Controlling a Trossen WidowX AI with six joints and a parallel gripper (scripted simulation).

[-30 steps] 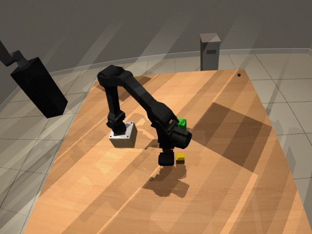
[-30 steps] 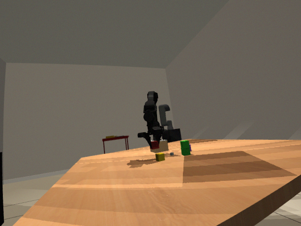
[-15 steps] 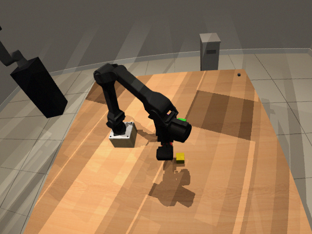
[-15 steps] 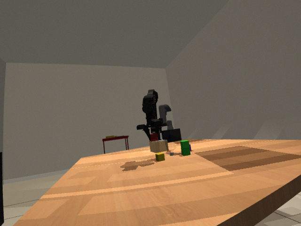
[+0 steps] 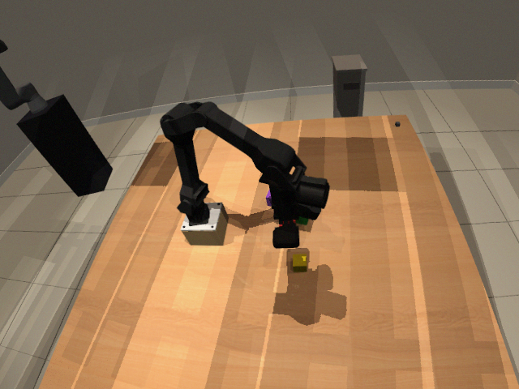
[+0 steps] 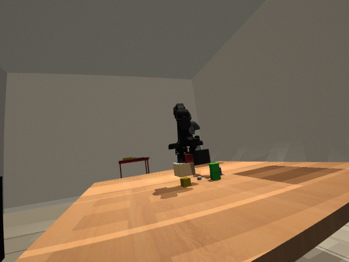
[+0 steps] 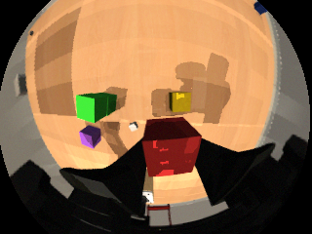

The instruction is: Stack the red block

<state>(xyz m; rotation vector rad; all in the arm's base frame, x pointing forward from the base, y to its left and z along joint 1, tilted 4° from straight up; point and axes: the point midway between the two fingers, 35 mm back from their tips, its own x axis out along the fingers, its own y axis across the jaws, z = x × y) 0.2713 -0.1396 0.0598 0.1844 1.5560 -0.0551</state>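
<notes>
Right now my gripper tip is 20 mm short of the yellow block, 50 mm to the left of it and 100 mm above it. Also, from my gripper tip: small dark cube 600 mm ahead, 540 mm to the left, 110 mm below; then purple block 20 mm behind, 220 mm to the left, 100 mm below; then red block 10 mm above.
</notes>
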